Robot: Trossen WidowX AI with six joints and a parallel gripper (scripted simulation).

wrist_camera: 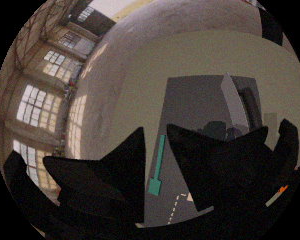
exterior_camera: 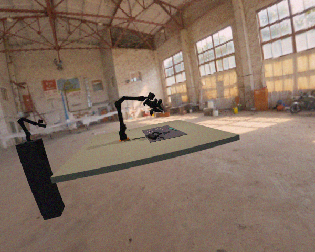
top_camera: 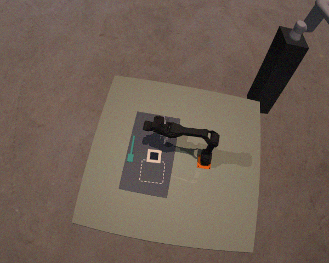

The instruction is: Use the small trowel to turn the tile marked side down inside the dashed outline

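Right now the dark grey mat is 240 mm below my gripper tip, 100 mm to the left of it and 20 mm behind it. From my gripper tip the other things lie so: tile (220 mm below, 130 mm to the left, 50 mm behind); then teal trowel (220 mm below, 120 mm ahead, 110 mm to the left).
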